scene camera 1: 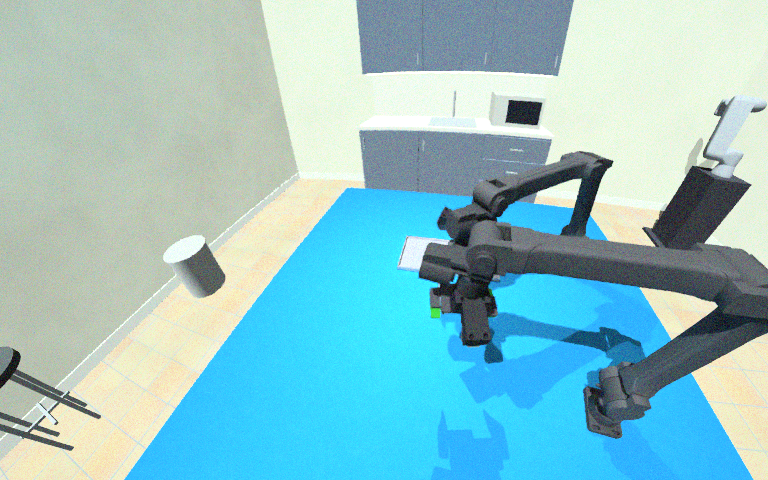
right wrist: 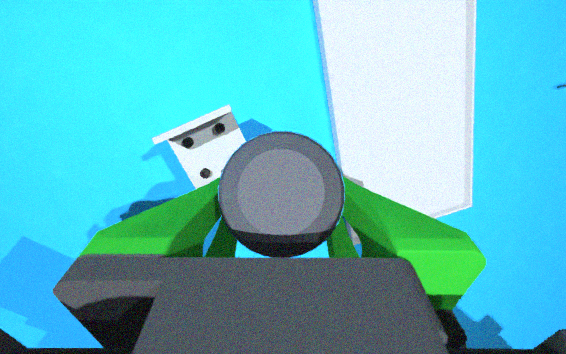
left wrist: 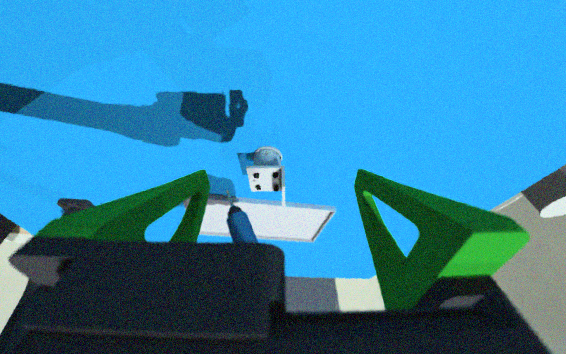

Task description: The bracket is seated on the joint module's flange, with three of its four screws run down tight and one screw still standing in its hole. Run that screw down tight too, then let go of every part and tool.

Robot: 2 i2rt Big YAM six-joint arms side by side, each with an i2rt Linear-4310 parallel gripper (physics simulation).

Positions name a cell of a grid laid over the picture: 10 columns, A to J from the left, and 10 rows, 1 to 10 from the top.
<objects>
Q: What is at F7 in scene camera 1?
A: My left gripper.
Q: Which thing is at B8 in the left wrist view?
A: My left gripper.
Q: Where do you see a white bracket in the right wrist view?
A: D5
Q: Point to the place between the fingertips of my right gripper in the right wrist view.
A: E6
</objects>
